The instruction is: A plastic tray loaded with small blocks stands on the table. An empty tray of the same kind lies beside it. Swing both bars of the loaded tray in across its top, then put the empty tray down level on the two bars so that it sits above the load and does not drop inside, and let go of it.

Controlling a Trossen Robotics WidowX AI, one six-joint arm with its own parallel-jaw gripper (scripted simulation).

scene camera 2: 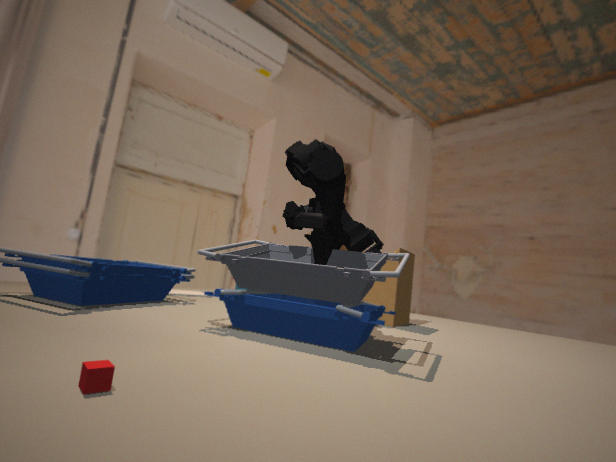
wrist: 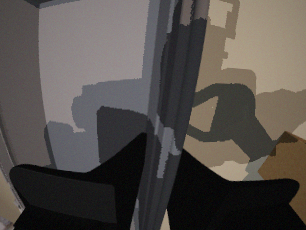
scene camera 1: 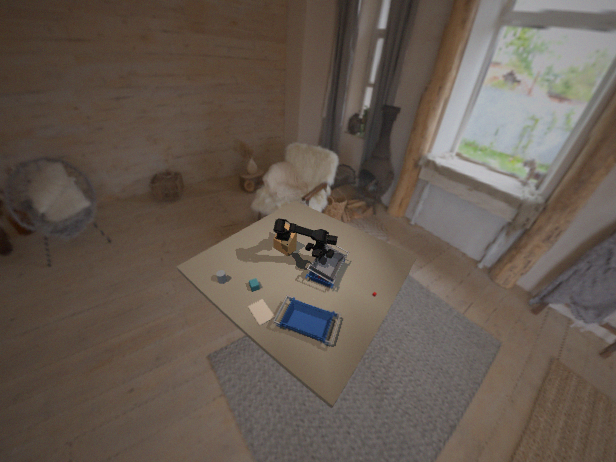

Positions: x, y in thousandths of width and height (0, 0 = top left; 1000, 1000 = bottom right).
Labels:
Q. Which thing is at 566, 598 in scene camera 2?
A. A grey tray.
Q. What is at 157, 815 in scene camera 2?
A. A red cube.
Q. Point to a grey tray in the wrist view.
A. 279, 372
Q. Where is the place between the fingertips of my gripper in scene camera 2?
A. At 520, 592

